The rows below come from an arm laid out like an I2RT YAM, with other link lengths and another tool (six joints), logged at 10 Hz.
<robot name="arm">
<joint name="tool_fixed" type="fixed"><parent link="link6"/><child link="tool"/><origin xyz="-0.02 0.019 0.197" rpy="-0.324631 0 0.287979"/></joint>
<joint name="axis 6" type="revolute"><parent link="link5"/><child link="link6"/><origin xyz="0.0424 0 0.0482" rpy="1.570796 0 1.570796"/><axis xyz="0 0 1"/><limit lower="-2.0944" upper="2.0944"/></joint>
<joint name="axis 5" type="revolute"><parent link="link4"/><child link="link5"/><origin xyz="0.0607 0.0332 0.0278" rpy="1.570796 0 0"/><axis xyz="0 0 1"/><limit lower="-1.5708" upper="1.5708"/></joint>
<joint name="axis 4" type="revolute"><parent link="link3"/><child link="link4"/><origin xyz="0.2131 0.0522 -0.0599" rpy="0 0 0"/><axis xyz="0 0 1"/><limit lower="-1.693" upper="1.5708"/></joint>
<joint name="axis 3" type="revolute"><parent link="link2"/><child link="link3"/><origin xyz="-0.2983 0 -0.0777" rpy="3.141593 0 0"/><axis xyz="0 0 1"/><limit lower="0" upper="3.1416"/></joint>
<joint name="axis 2" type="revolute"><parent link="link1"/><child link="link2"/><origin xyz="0.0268 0.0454 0.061" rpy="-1.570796 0 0"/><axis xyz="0 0 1"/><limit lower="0" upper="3.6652"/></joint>
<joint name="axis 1" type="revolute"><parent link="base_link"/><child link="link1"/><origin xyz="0 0 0.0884" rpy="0 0 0"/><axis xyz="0 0 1"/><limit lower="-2.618" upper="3.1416"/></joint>
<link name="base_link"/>
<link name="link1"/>
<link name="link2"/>
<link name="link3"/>
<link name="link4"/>
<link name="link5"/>
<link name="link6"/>
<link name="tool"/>
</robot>
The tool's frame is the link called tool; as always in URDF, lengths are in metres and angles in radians.
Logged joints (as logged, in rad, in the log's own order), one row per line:
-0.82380 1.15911 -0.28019 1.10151 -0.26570 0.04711
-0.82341 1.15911 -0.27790 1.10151 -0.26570 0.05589
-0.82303 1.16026 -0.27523 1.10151 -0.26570 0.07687
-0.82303 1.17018 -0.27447 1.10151 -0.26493 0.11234
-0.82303 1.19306 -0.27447 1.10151 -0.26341 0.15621
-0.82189 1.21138 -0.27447 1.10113 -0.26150 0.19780
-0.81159 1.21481 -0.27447 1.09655 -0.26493 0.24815
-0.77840 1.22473 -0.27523 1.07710 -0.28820 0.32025
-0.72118 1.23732 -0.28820 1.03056 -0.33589 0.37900
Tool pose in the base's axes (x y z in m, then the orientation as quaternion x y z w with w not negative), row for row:
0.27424 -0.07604 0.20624 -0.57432 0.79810 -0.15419 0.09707
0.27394 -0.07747 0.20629 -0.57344 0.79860 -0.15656 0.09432
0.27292 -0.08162 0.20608 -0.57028 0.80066 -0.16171 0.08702
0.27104 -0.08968 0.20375 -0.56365 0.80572 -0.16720 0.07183
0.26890 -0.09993 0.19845 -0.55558 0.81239 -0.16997 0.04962
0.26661 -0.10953 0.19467 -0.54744 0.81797 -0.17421 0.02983
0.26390 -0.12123 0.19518 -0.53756 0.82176 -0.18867 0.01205
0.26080 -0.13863 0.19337 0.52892 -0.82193 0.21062 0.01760
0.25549 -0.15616 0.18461 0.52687 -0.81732 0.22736 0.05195
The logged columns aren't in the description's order. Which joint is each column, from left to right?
Columns, left to right: axis 4, axis 2, axis 1, axis 3, axis 6, axis 5.
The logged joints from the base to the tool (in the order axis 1, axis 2, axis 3, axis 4, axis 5, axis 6), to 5 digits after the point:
-0.28019 1.15911 1.10151 -0.82380 0.04711 -0.26570
-0.27790 1.15911 1.10151 -0.82341 0.05589 -0.26570
-0.27523 1.16026 1.10151 -0.82303 0.07687 -0.26570
-0.27447 1.17018 1.10151 -0.82303 0.11234 -0.26493
-0.27447 1.19306 1.10151 -0.82303 0.15621 -0.26341
-0.27447 1.21138 1.10113 -0.82189 0.19780 -0.26150
-0.27447 1.21481 1.09655 -0.81159 0.24815 -0.26493
-0.27523 1.22473 1.07710 -0.77840 0.32025 -0.28820
-0.28820 1.23732 1.03056 -0.72118 0.37900 -0.33589

